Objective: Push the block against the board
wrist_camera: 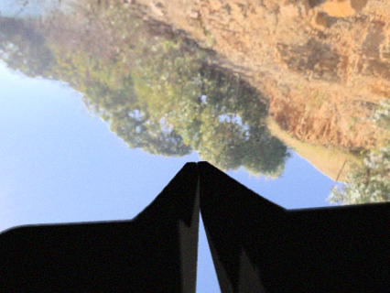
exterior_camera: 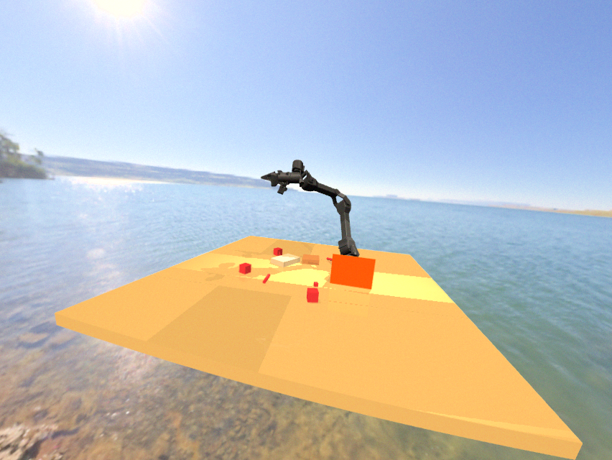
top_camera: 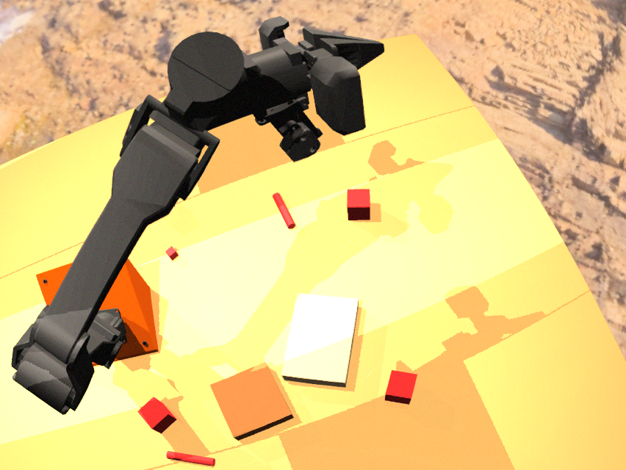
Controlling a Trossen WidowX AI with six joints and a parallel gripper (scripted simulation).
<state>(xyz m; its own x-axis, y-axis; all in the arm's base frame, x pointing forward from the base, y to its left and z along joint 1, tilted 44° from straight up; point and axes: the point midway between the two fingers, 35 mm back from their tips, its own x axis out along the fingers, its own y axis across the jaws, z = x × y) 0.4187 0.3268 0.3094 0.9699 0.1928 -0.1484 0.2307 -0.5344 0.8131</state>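
My gripper tip is 450 mm above the square block, 250 mm past it and 180 mm to the left of it. Round my gripper tip: board (450 mm below, 130 mm behind, 100 mm to the right).
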